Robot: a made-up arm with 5 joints.
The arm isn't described. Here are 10 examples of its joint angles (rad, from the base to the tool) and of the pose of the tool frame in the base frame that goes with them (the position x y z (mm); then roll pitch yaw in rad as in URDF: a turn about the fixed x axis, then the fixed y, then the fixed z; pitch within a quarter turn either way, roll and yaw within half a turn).
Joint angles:
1: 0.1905 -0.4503 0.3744 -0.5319 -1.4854
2: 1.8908 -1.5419 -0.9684 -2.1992 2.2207
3: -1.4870 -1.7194 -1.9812 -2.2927 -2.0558
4: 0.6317 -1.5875 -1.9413 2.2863 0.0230
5: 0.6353 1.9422 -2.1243 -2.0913 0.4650
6: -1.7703 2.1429 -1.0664 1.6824 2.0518
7: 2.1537 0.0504 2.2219 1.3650 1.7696
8: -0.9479 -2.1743 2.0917 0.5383 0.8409
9: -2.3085 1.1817 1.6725 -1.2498 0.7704
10: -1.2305 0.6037 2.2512 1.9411 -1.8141
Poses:
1: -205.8 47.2 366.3 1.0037 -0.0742 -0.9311
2: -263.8 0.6 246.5 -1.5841 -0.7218 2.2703
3: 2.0 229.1 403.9 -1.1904 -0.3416 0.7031
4: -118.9 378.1 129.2 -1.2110 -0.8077 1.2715
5: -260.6 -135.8 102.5 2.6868 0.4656 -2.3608
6: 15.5 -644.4 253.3 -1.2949 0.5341 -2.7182
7: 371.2 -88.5 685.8 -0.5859 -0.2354 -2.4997
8: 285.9 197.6 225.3 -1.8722 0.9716 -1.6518
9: 106.7 101.3 -15.6 1.6874 0.6590 2.7131
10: -141.2 -121.1 -49.8 -0.4513 0.2104 -0.7807
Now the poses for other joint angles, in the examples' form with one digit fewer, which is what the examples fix.
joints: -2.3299 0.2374 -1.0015 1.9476 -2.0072
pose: 194 80 -67 -0.071 1.084 2.112
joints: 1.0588 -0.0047 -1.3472 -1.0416 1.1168
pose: 124 39 227 -2.471 1.019 -2.763
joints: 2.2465 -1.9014 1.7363 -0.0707 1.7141
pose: -155 92 343 0.548 -0.202 -1.313
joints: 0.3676 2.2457 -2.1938 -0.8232 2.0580
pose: -112 -129 479 0.449 0.287 2.863
